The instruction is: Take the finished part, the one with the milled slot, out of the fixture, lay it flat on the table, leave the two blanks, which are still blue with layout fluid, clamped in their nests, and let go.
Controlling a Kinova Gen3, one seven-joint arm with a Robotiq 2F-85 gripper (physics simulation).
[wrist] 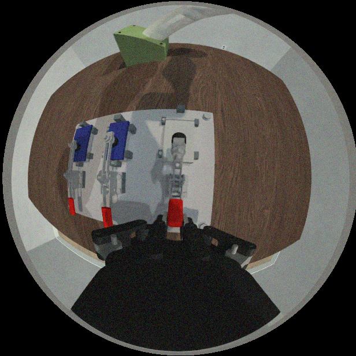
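The pale finished part (189,137) lies in the right-hand nest of the white fixture plate (142,160), between small grey posts. Its clamp arm (178,150) stands over it and looks tilted up; a black round shape shows by its tip, and the slot is hard to make out. My gripper (174,218) is shut on that clamp's red handle (175,211), at the near side of the plate. Two blue blanks (86,138) (121,136) sit in the nests to the left, each under its own clamp arm.
The other two clamps have red handles (71,206) (107,216) left of my gripper. A green block (142,48) stands at the far side of the brown wooden table (255,150), with a pale curved shape above it. Table surface extends right of the plate.
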